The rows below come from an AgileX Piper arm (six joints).
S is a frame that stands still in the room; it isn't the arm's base.
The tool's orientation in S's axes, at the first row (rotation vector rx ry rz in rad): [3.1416 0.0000 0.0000]
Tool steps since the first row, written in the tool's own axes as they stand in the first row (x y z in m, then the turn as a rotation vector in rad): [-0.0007 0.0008 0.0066 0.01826 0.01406 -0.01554]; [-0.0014 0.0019 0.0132 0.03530 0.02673 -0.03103]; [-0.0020 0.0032 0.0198 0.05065 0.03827 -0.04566]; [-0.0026 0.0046 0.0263 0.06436 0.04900 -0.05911]
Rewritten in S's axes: [-0.0007 -0.0008 -0.0066 0.01826 -0.01406 0.01554]; [-0.0014 -0.0019 -0.0132 0.03530 -0.02673 0.03103]; [-0.0020 -0.0032 -0.0198 0.05065 -0.03827 0.04566]; [-0.0026 -0.0046 -0.0263 0.06436 -0.04900 0.05911]
